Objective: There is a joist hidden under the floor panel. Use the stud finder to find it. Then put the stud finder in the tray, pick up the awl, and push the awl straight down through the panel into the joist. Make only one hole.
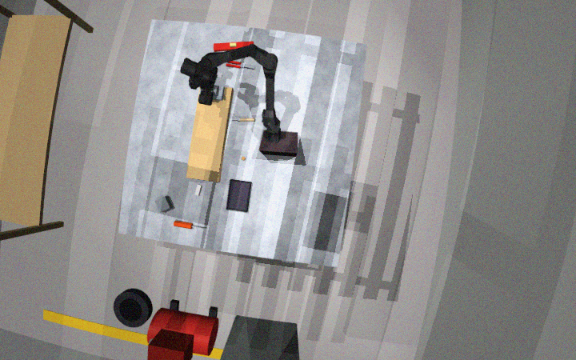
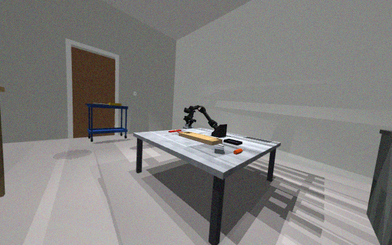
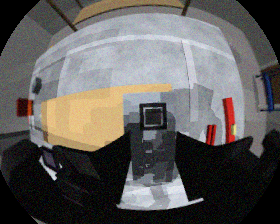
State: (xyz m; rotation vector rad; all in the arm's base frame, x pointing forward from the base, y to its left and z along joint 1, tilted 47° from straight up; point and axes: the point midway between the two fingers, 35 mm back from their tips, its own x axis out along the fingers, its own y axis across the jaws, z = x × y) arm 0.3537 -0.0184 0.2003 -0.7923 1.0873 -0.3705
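Now: the small white piece 3 cm behind my gripper tip, 52 cm to the left of it and 11 cm below it. The rest, counted from my gripper tip: grey ruler: 16 cm ahead, 14 cm to the right, 12 cm below; then stud finder: 1 cm ahead, 2 cm above; then awl: 17 cm behind, 8 cm to the left, 11 cm below.
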